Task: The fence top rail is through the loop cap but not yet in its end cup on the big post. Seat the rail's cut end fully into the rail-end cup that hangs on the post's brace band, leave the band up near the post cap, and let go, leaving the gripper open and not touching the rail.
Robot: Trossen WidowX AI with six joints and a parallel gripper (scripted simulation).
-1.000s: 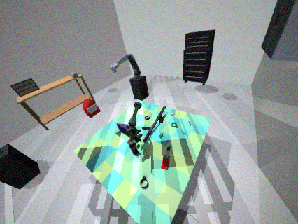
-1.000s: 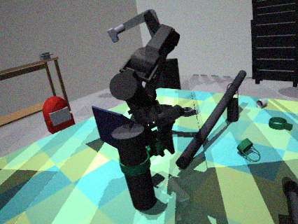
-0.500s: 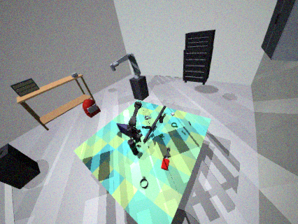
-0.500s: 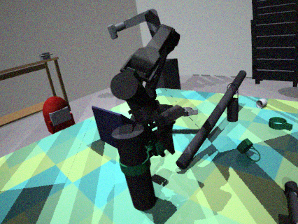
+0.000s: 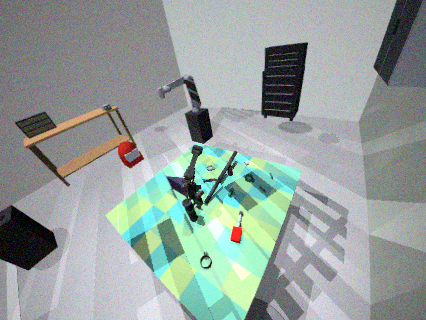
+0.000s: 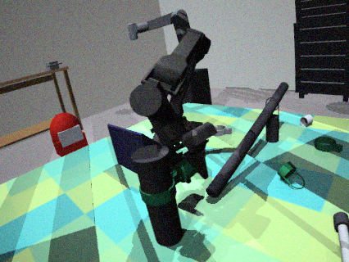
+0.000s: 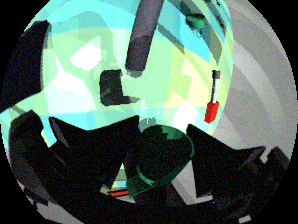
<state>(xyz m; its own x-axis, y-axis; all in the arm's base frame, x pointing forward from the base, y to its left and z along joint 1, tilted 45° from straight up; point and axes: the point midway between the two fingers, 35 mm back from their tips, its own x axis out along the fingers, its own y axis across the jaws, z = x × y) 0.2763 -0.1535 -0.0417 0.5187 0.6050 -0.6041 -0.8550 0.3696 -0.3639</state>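
Right now my gripper tip is 30 mm to the left of the green rail-end cup, 30 mm below it and 20 mm past it. The rest, counted from my gripper tip: small post: 450 mm to the left, 20 mm behind, 10 mm above; white cup: 660 mm to the left, 80 mm below, 60 mm ahead; grey ring: 430 mm to the left, 240 mm behind, 90 mm below.
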